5 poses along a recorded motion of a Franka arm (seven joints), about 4.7 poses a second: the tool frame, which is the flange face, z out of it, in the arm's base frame.
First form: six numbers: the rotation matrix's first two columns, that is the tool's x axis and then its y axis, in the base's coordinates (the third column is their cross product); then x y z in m.
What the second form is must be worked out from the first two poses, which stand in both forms.
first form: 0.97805 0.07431 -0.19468 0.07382 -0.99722 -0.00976 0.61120 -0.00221 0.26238
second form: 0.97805 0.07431 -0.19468 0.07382 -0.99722 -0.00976 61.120 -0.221 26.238
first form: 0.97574 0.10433 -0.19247 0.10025 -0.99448 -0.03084 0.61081 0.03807 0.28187
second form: 0.97574 0.10433 -0.19247 0.10025 -0.99448 -0.03084 61.081 3.807 28.187
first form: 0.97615 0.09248 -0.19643 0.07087 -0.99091 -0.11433 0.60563 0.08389 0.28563
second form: 0.97615 0.09248 -0.19643 0.07087 -0.99091 -0.11433 60.563 8.389 28.563
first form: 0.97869 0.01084 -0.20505 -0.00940 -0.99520 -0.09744 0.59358 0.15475 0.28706
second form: 0.97869 0.01084 -0.20505 -0.00940 -0.99520 -0.09744 59.358 15.475 28.706
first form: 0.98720 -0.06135 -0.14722 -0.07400 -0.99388 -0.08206 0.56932 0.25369 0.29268
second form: 0.98720 -0.06135 -0.14722 -0.07400 -0.99388 -0.08206 56.932 25.369 29.268
